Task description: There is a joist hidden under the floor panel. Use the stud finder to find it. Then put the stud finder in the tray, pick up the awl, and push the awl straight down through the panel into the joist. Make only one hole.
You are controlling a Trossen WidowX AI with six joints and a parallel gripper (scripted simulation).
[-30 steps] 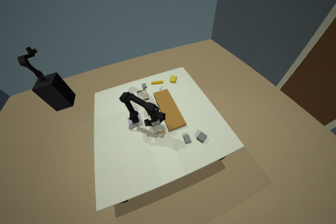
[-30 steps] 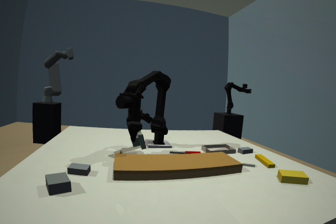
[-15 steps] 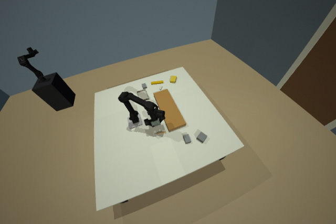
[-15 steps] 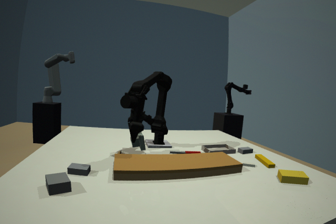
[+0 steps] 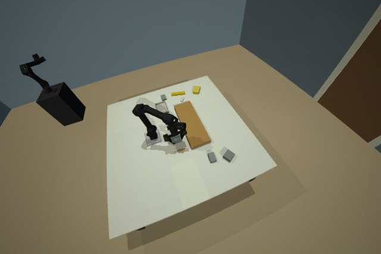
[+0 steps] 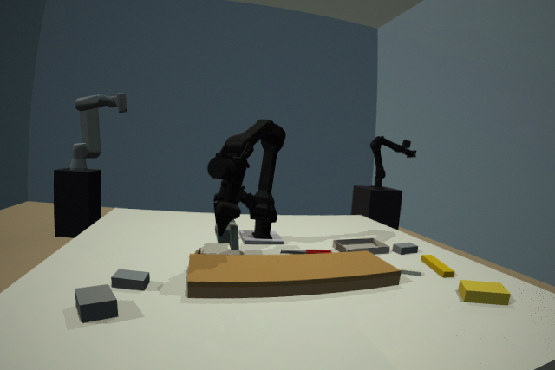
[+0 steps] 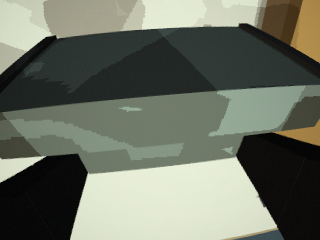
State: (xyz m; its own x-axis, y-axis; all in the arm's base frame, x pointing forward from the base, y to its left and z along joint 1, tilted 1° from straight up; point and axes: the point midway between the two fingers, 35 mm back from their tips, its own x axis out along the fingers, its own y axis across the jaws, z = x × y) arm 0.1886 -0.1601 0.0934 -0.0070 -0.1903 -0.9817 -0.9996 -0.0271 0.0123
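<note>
The stud finder is 2 cm behind my gripper tip and 1 cm to the left of it. Round my gripper tip: wooden-handled pointed tool (7 cm below, 6 cm to the right); grey tray (49 cm to the left, 6 cm below, 4 cm behind); red-handled tool (28 cm to the left, 7 cm below, 3 cm behind).
</note>
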